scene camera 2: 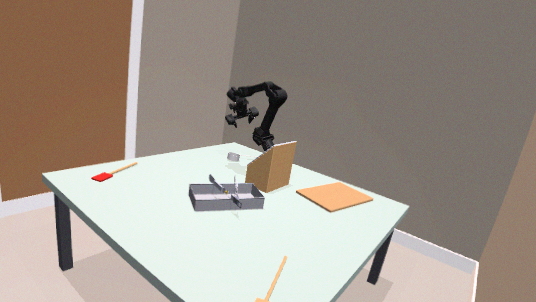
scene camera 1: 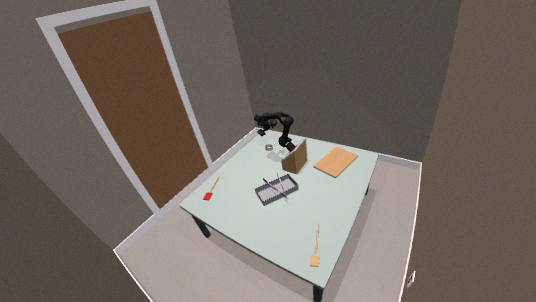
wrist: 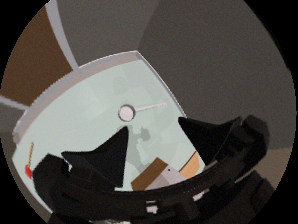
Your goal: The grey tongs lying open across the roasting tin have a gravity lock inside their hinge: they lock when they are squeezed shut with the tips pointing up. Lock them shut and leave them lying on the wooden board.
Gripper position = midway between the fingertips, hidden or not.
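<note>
There's a wooden board [scene camera 2: 332, 197], and you'd find the board at [scene camera 1: 336, 161] too. There's also a roasting tin [scene camera 2: 206, 197], with the tin showing again at [scene camera 1: 267, 195]. The gripper [wrist: 154, 124] is open and holds nothing.
</note>
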